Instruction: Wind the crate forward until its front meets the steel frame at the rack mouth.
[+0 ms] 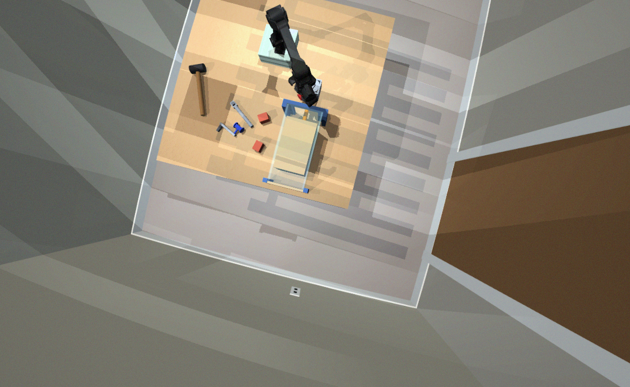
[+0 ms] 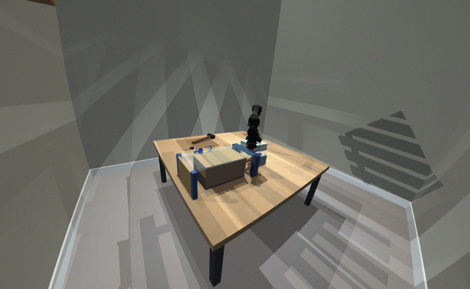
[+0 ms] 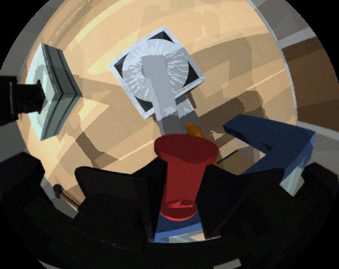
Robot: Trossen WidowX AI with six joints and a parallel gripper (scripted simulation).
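Now: gripper tip 40 mm past the winch handle, 10 mm to the right of it and 10 mm above it. The rest, counted from my gripper tip: orange strap (50 mm below, 30 mm to the left, 30 mm behind); red knob (20 mm above); blue steel frame (70 mm ahead, 30 mm to the left, 10 mm below).
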